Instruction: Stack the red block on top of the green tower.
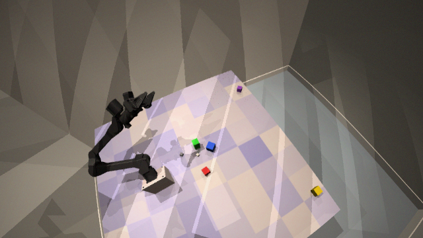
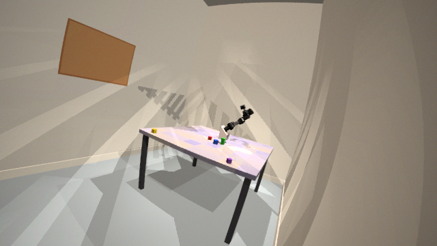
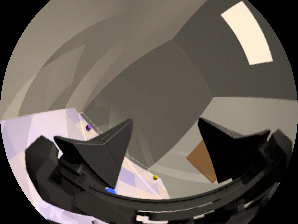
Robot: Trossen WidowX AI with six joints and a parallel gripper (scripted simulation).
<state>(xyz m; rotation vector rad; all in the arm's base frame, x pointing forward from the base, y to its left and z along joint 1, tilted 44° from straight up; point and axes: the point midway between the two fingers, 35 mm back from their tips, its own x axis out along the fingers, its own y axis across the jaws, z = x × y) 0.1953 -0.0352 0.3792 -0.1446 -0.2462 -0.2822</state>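
My gripper tip is 43 cm above the red block, 31 cm to the left of it and 6 cm short of it. From my gripper tip the other things lie so: purple block 59 cm ahead, 43 cm below, 12 cm to the left; then blue block 43 cm below, 19 cm to the right, 16 cm ahead; then yellow block 76 cm to the right, 54 cm ahead, 43 cm below.
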